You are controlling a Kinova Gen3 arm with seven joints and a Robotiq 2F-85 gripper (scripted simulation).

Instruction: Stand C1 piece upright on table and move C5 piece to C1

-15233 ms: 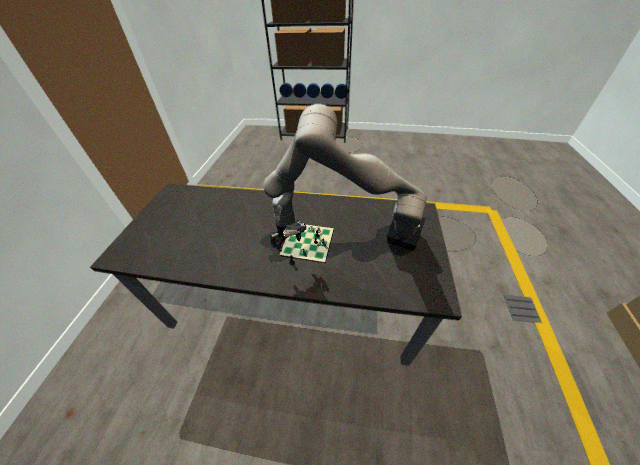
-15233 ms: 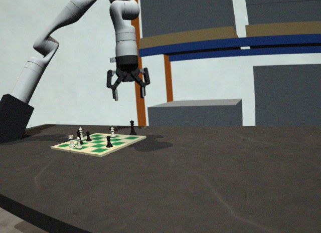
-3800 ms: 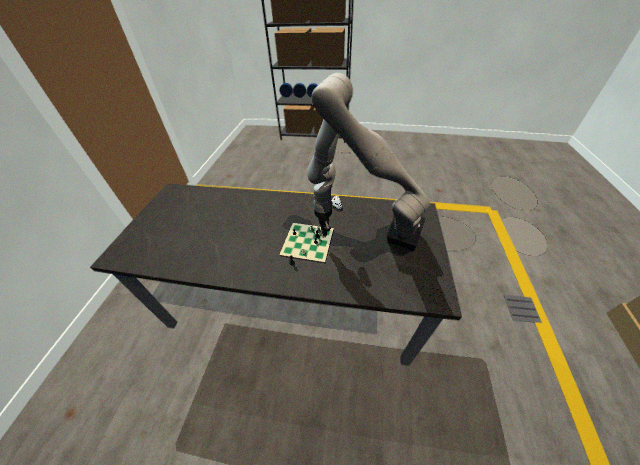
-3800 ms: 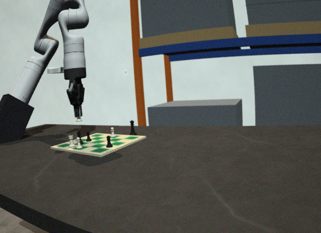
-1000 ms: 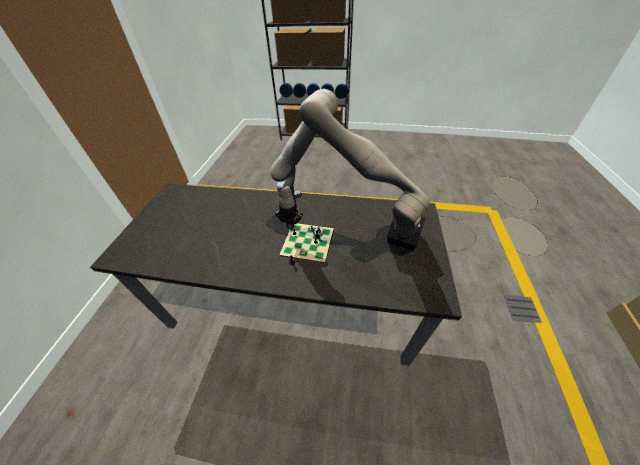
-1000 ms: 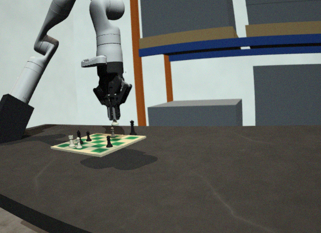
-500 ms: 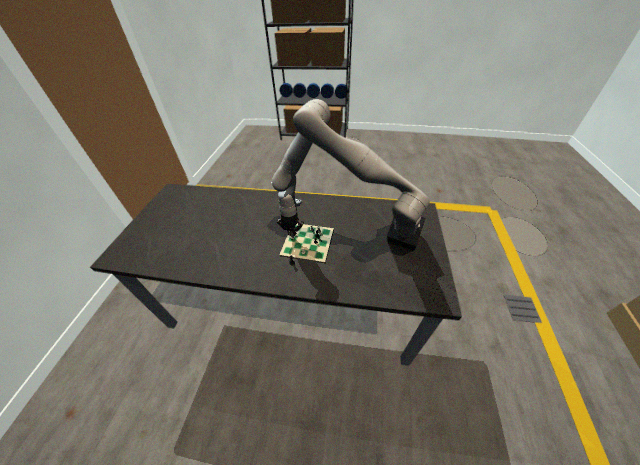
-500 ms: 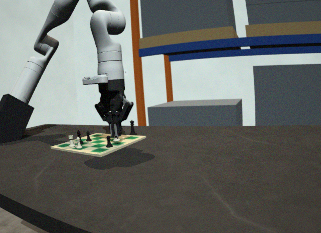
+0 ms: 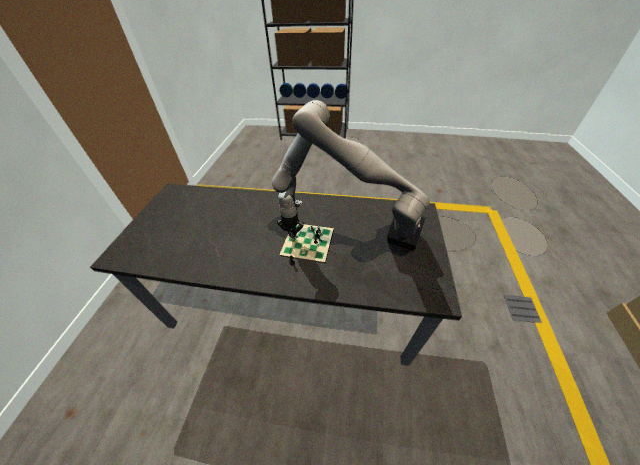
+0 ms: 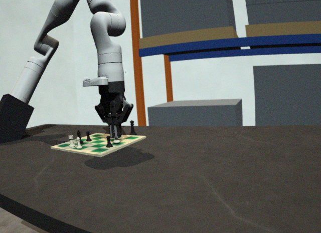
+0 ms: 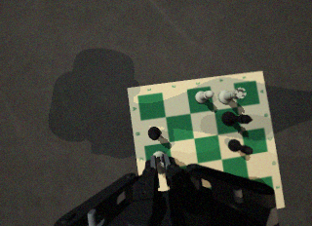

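Now: hand 10 mm above the white bishop. From my hand the other things lie so: green-and-cream chessboard 70 mm behind, 40 mm below, 10 mm to the left; then white rook 130 mm behind, 50 mm to the right, 20 mm below; then tall black piece 140 mm to the left, 20 mm below, 10 mm behind.
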